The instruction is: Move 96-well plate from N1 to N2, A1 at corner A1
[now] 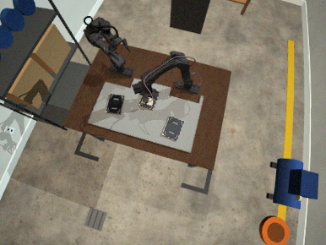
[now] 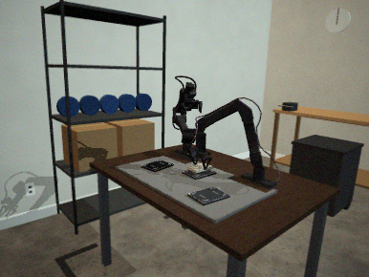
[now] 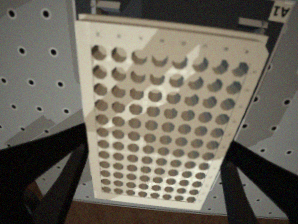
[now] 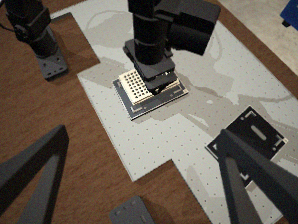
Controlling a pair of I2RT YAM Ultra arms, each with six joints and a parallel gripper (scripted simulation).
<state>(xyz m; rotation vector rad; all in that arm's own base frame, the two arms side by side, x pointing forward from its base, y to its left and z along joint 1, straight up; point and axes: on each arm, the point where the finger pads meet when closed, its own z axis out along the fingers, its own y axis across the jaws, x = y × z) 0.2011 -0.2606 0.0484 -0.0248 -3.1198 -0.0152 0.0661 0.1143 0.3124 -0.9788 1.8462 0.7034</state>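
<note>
Right now my right hand is 29 cm above the 96-well plate, 19 cm to the right of it and 12 cm short of it.
</note>
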